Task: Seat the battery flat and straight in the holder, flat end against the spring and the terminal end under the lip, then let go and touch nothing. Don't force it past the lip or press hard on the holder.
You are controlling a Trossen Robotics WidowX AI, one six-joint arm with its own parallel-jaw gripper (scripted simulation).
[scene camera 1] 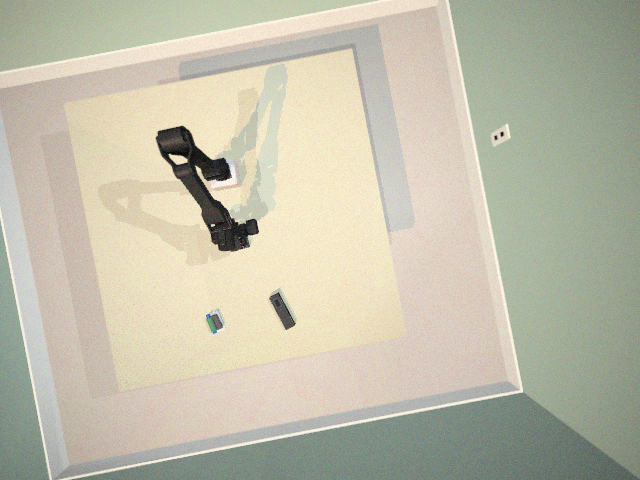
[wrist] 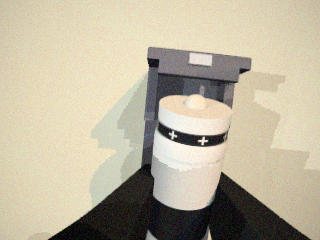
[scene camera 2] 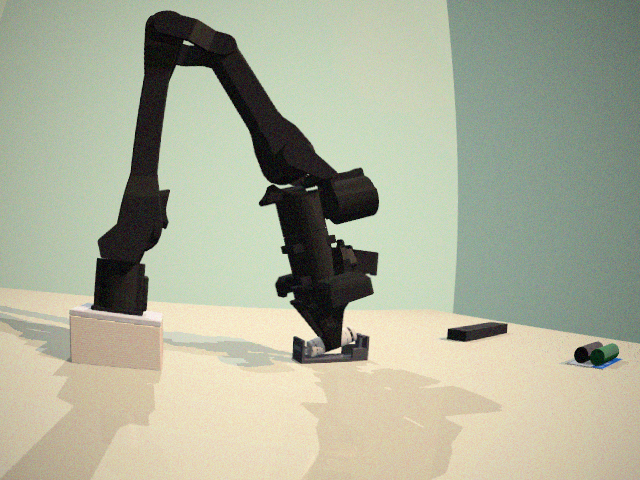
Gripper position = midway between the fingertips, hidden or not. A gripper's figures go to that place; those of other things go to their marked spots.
Labels:
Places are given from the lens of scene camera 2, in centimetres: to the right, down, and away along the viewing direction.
my gripper [scene camera 2: 333,346]: 2, 14, 59
black flat bar [scene camera 2: 478,331]: 29, 17, 77

